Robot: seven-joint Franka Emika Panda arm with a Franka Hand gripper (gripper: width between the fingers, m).
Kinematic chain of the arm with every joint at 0, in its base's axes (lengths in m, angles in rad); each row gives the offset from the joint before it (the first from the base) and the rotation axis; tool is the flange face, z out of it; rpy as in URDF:
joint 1: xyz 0 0 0.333 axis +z
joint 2: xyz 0 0 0 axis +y
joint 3: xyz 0 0 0.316 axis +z
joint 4: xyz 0.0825 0 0 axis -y
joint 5: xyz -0.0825 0 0.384 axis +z
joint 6: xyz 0 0 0 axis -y
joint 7: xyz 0.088 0 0 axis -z
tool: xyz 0 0 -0.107 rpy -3.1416 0 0
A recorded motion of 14 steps. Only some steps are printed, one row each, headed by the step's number.
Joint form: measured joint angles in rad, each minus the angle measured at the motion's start. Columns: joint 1, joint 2, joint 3, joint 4, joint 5, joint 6, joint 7.
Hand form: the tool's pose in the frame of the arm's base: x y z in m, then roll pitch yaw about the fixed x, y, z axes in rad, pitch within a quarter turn. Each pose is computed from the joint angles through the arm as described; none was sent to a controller.
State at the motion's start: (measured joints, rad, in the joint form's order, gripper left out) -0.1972 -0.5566 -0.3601 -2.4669 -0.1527 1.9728 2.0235
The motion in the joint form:
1: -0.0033 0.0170 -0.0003 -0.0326 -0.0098 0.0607 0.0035
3: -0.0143 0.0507 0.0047 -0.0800 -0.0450 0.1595 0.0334
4: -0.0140 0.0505 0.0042 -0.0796 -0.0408 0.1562 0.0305
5: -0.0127 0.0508 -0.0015 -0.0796 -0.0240 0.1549 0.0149
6: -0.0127 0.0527 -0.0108 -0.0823 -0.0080 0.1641 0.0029
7: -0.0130 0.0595 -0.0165 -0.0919 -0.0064 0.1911 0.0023
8: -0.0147 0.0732 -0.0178 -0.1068 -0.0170 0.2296 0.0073
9: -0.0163 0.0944 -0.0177 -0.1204 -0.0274 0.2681 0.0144
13: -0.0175 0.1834 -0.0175 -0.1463 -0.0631 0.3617 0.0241
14: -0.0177 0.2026 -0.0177 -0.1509 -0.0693 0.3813 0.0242
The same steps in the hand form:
1: 0.3278 -0.2228 0.4624 -3.1097 0.0528 -2.4745
3: 0.3323 -0.2234 0.4375 -3.0755 0.0294 -2.4874
4: 0.3321 -0.2232 0.4374 -3.0797 0.0314 -2.4868
5: 0.3314 -0.2240 0.4368 -3.0891 0.0450 -2.4832
6: 0.3304 -0.2265 0.4350 -3.0935 0.0623 -2.4869
7: 0.3309 -0.2282 0.4302 -3.0856 0.0695 -2.4912
8: 0.3324 -0.2288 0.4219 -3.0716 0.0648 -2.4914
9: 0.3349 -0.2292 0.4115 -3.0621 0.0560 -2.4924
13: 0.3431 -0.2302 0.3751 -3.0581 0.0072 -2.4772
14: 0.3445 -0.2304 0.3675 -3.0579 -0.0018 -2.4724

